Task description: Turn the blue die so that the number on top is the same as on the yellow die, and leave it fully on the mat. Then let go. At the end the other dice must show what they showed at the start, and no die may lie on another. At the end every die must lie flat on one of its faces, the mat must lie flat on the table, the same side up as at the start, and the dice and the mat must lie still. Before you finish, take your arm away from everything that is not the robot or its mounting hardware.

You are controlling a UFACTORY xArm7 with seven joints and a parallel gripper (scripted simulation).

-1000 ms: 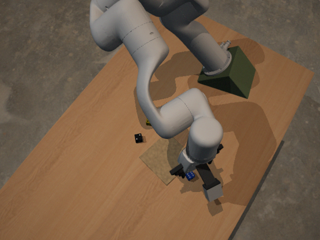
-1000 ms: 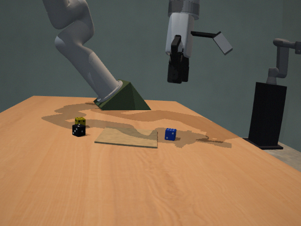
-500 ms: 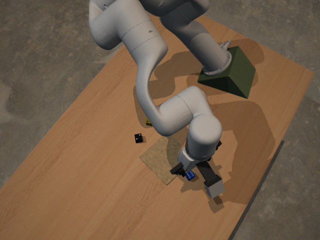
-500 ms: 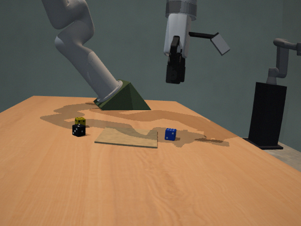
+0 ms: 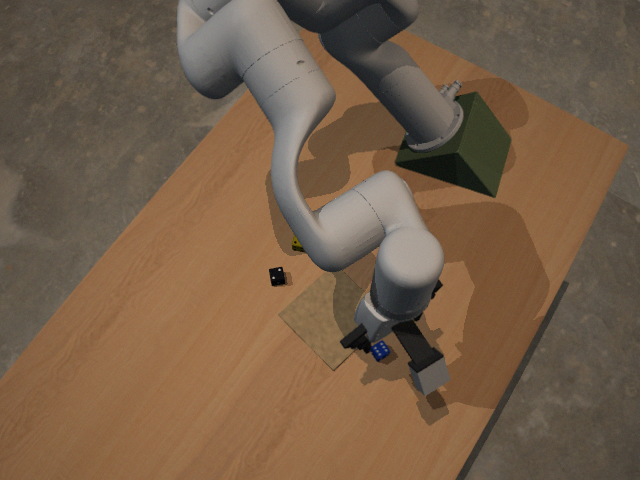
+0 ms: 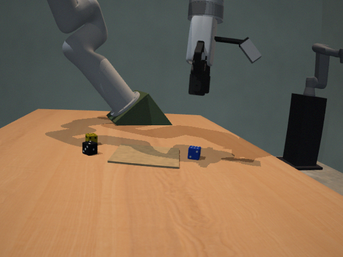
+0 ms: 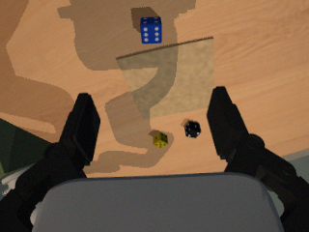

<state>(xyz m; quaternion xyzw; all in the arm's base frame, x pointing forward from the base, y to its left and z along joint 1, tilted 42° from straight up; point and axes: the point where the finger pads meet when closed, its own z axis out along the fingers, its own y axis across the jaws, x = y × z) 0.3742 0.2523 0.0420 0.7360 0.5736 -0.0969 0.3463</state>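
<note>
Now: the blue die 140 mm below my hand. The rest, counted from my hand: black die (230 mm to the right, 140 mm below); then yellow die (70 mm behind, 240 mm to the right, 140 mm below); then tan mat (100 mm to the right, 150 mm below).
</note>
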